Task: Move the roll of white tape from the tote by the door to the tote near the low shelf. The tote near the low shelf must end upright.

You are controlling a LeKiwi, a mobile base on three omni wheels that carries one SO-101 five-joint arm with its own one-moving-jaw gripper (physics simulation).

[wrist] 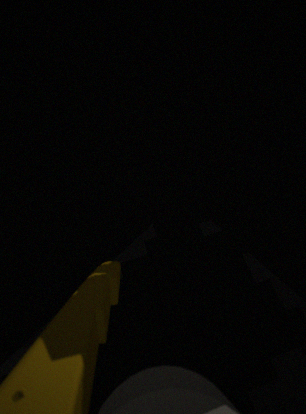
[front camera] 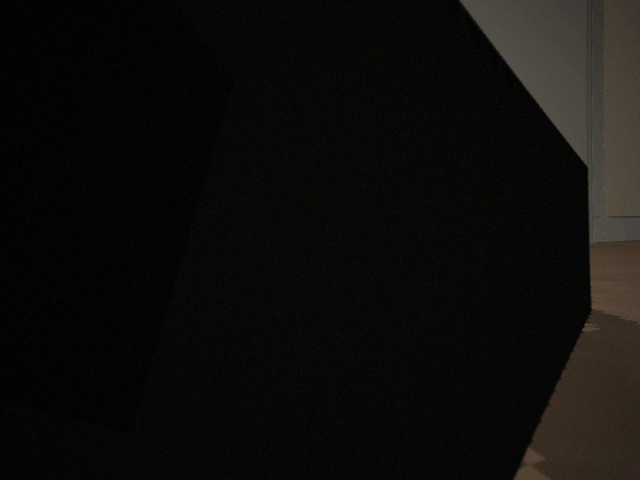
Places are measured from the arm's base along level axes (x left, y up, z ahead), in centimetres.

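Pixels of known places: end effector, tool point: [wrist: 119, 277] [front camera: 350, 448].
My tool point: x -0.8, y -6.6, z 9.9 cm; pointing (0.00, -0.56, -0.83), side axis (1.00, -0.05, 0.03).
For each thing: its top centre in the pictures, then the offset to it from my tool point. "spot": a spot on its surface instead. Level surfaces: height alone.
- black tote, middle of its top: [front camera: 338, 165] dz +13.5, dx -1.5, dy +7.6 cm
- pale grey rounded shape, surface spot: [wrist: 166, 388] spot: dz +2.6, dx +1.2, dy +0.3 cm
- brown floor, its level: dy -2.4 cm
A black tote [front camera: 328, 249] stands right in front of my base and fills most of the front camera view with its dark side wall. In the wrist view my gripper [wrist: 179, 229] is open and reaches into deep shadow. Its yellow notched jaw [wrist: 66, 338] rises from the lower left, and the other jaw [wrist: 265, 275] shows only faintly on the right, with a V-shaped gap between them. A pale grey rounded shape [wrist: 166, 388] sits at the bottom edge between the jaw bases; I cannot tell if it is the white tape roll. Nothing is pressed between the jaws.
To the right of the tote are a grey wall [front camera: 542, 56], a door frame [front camera: 597, 114] with a pale door panel [front camera: 623, 104], and a strip of brown floor [front camera: 614, 275]. The tote's shadow [front camera: 593, 395] falls on the floor at the lower right.
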